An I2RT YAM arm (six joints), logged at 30 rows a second.
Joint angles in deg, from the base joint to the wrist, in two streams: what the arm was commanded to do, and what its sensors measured. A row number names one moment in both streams.
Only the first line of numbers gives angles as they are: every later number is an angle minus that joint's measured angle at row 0.
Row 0, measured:
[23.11, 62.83, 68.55, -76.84, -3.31, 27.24]
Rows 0 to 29, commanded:
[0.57, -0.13, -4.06, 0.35, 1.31, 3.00]
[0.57, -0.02, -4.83, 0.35, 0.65, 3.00]
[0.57, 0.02, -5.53, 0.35, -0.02, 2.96]
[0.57, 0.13, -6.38, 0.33, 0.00, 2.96]
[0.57, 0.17, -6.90, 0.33, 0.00, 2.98]
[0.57, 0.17, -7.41, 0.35, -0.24, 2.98]
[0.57, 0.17, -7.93, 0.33, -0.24, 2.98]
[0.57, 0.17, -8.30, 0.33, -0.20, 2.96]
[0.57, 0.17, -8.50, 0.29, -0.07, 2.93]
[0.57, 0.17, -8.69, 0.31, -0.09, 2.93]
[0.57, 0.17, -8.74, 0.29, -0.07, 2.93]
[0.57, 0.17, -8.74, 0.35, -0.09, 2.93]
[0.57, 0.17, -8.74, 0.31, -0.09, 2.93]
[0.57, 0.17, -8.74, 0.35, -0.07, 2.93]
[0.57, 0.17, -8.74, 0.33, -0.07, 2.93]
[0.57, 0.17, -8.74, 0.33, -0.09, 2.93]
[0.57, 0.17, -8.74, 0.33, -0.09, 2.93]
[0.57, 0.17, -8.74, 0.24, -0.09, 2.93]
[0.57, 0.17, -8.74, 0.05, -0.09, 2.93]
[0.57, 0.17, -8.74, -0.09, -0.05, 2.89]
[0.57, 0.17, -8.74, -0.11, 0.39, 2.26]
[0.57, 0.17, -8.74, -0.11, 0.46, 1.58]
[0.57, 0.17, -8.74, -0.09, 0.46, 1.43]
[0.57, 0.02, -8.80, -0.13, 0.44, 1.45]
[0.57, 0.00, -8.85, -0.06, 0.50, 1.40]
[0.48, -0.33, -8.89, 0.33, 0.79, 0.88]
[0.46, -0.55, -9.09, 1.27, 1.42, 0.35]
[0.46, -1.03, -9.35, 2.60, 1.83, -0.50]
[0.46, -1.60, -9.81, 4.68, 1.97, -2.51]
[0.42, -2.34, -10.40, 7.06, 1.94, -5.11]
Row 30, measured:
[0.00, -0.22, -9.00, 2.97, 0.52, 0.84]
